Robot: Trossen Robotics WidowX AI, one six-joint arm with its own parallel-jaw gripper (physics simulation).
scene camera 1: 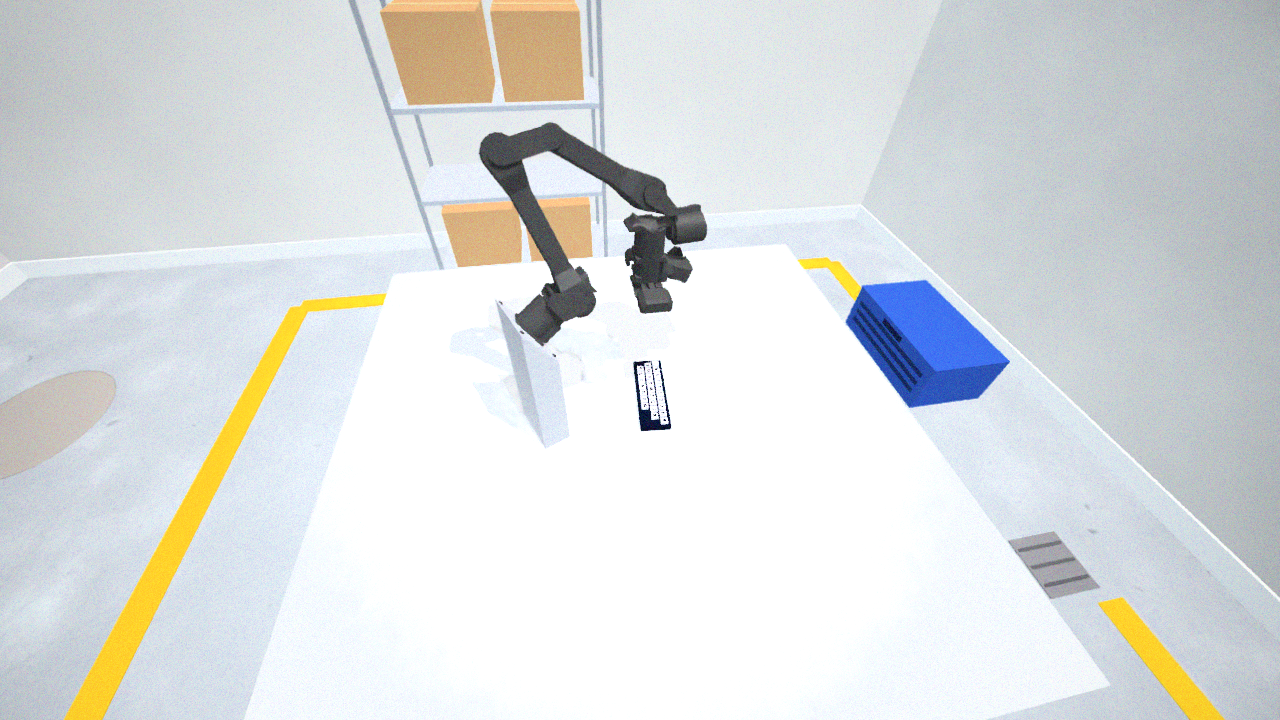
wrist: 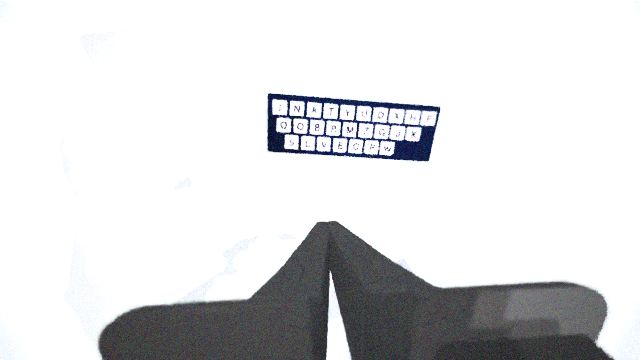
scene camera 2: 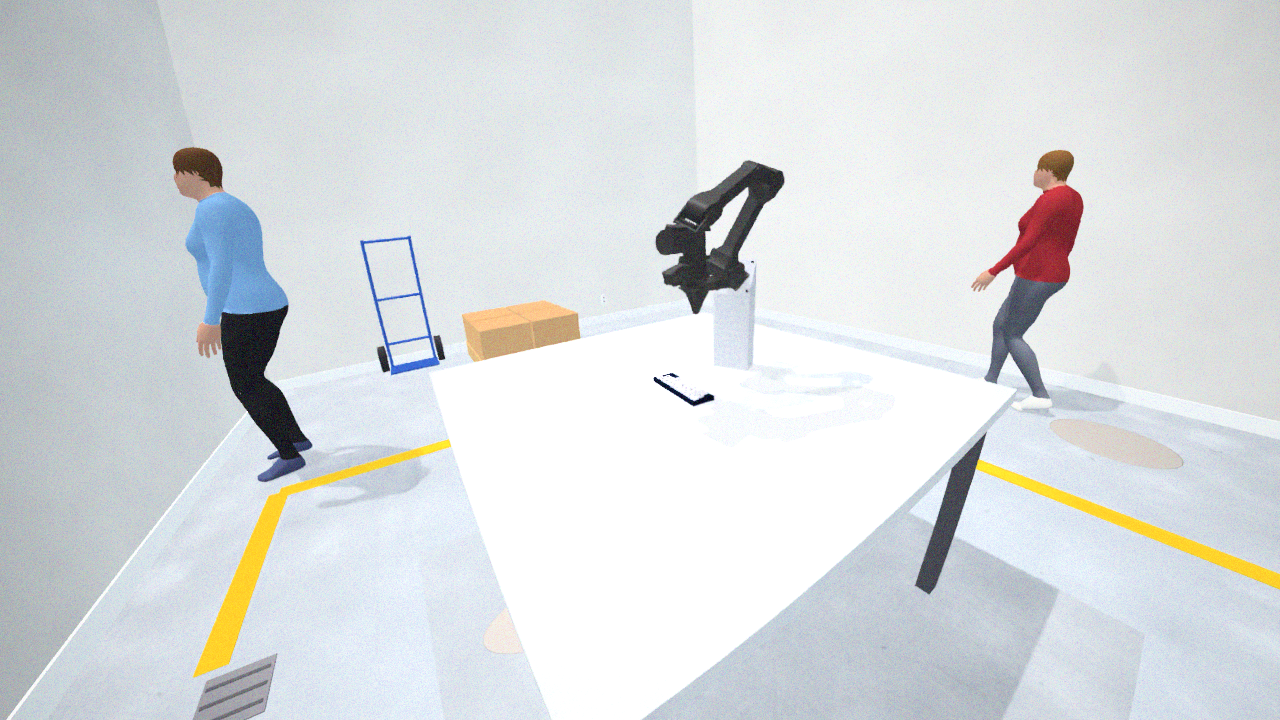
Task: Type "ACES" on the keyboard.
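Seen in the pictures: gripper, fingertip midpoint: (wrist: 326,230) (scene camera 2: 695,314); arm's base, origin of the base link: (scene camera 1: 528,330) (scene camera 2: 735,277).
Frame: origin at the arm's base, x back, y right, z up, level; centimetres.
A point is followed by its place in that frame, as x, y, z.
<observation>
The dark blue keyboard (scene camera 1: 642,421) {-20.9, -5.2, -27.0} (scene camera 2: 683,389) {-21.3, -17.7, -26.5} (wrist: 414,150) {-21.5, -5.9, -27.0} with white letter keys lies flat on the white table. In the wrist view its letters are blurred. The A key (wrist: 314,110) {-21.1, -19.5, -26.5} is third in the top row. In the row nearest my fingers are the S key (wrist: 291,143) {-16.4, -20.6, -26.5} at the left end, the E key (wrist: 340,145) {-18.5, -15.0, -26.5} and the C key (wrist: 355,146) {-19.1, -13.2, -26.5} right of it. My gripper (scene camera 2: 696,310) {-17.7, -18.0, -5.9} (wrist: 326,230) {-17.7, -18.0, -5.9} is shut and empty, pointing down. It hangs above the table, apart from the keyboard, and in the wrist view its tips show below the bottom row.
The white table (scene camera 1: 626,573) {-25.8, 26.9, -28.3} (scene camera 2: 572,501) {-51.0, -55.6, -28.3} carries an upright white panel (scene camera 1: 539,394) {-3.0, 5.6, -10.6} (scene camera 2: 733,331) {-1.3, -2.5, -16.1} beside the arm's base, left of the keyboard in scene camera 1. A blue box (scene camera 1: 930,331) stands on the floor to the right. Two people (scene camera 2: 234,259) (scene camera 2: 1047,232) stand beyond the table.
</observation>
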